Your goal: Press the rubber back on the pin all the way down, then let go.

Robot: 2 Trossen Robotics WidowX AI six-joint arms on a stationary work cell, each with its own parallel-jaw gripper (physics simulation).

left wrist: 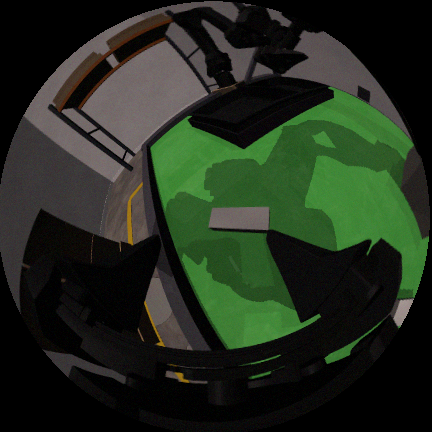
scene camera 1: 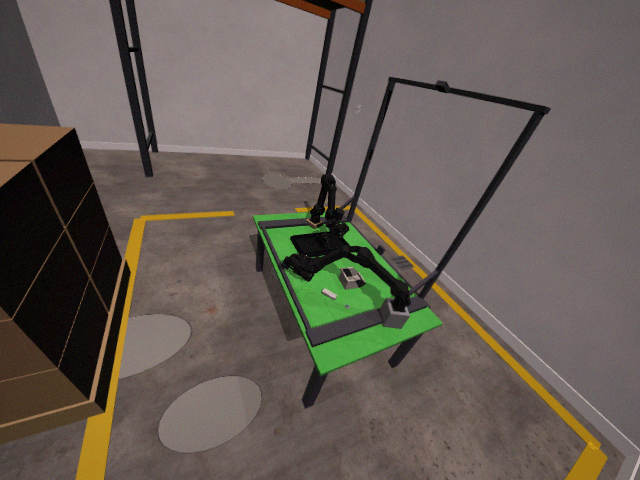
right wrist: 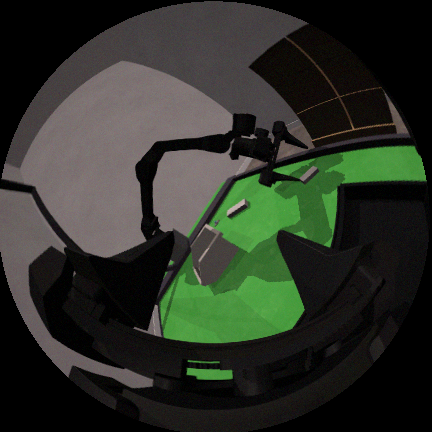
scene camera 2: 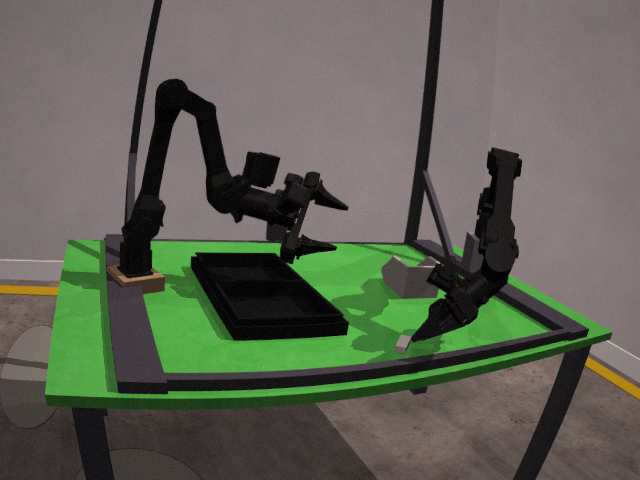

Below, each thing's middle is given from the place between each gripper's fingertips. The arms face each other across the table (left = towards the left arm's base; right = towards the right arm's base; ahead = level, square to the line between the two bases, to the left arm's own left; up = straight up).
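Labels:
Taking my right hand as the reference, I find the black tray (scene camera 2: 257, 296) 130 mm below it, 150 mm to the right of it and 20 mm behind it. The grey open box (scene camera 2: 409, 282) is 120 mm below that same right hand, and it is 210 mm to the left of the hand and 30 mm behind it.
My left hand gives me other distances: the black tray is 1 cm below it, 19 cm to the right of it and 28 cm behind it, while the grey open box is 1 cm above this left hand, 18 cm to the left of it and 30 cm behind it.

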